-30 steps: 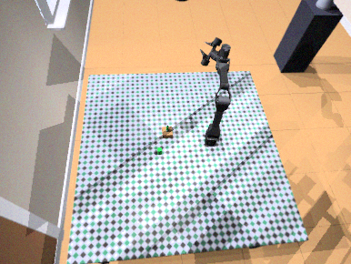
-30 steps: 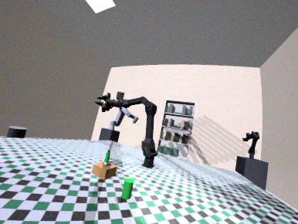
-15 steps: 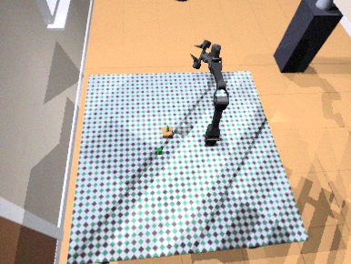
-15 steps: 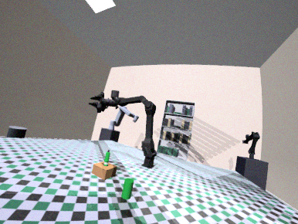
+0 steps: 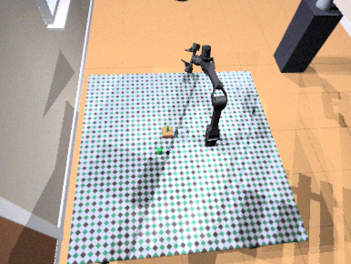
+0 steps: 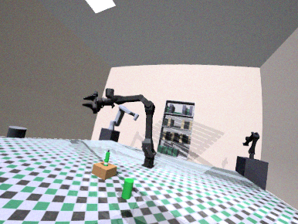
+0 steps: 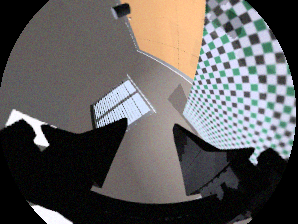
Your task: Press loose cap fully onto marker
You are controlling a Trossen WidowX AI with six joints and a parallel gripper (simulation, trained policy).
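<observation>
The green cap lies 190 mm ahead of my gripper tip, 560 mm to the left of it and 280 mm below it. From my gripper tip the other things lie so: green marker: 130 mm ahead, 420 mm to the left, 230 mm below; then tan holder block: 130 mm ahead, 420 mm to the left, 290 mm below.
</observation>
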